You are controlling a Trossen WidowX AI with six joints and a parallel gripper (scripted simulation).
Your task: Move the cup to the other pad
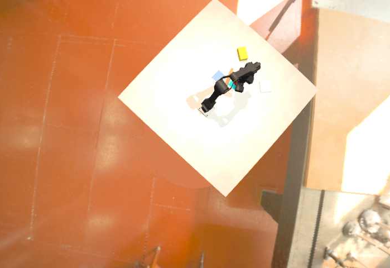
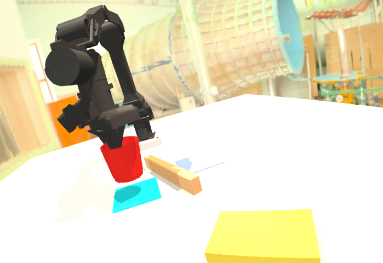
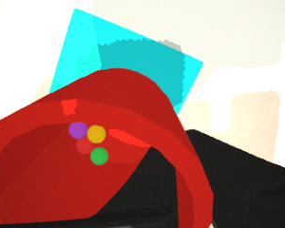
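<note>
The cyan pad lies 20 mm ahead of my gripper tip, 20 mm to the left of it and 90 mm below it. The rest, counted from my gripper tip: red cup 20 mm ahead, 20 mm to the left; then pale blue pad 50 mm behind, 160 mm to the left, 90 mm below; then wooden block 20 mm behind, 90 mm to the left, 70 mm below.
</note>
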